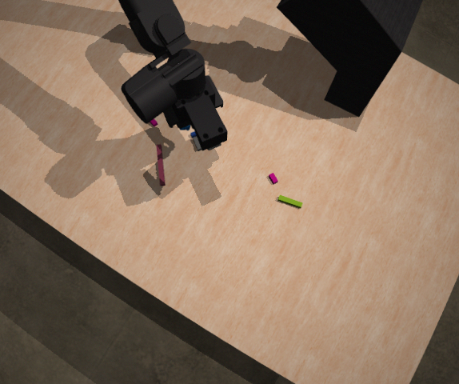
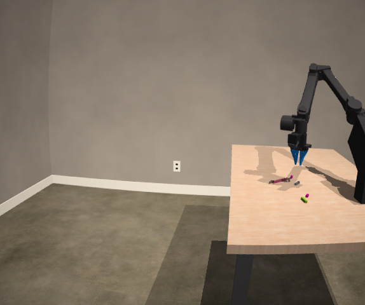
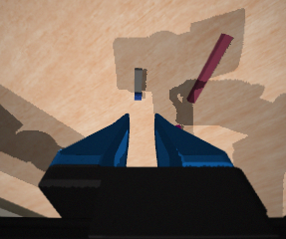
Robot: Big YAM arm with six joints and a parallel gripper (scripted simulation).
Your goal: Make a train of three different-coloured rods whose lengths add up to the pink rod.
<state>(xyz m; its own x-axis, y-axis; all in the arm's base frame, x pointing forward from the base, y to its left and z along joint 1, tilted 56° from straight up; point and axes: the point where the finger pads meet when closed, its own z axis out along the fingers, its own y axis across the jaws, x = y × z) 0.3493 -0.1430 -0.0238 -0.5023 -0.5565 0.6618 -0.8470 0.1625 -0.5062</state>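
Right now the lime rod is 240 mm to the left of my hand and 90 mm below it. The rest, counted from my hand: grey rod: 90 mm below, 10 mm to the left; then pink rod: 90 mm below, 80 mm ahead, 30 mm to the right; then blue rod: 90 mm below, 10 mm to the right, 10 mm behind.
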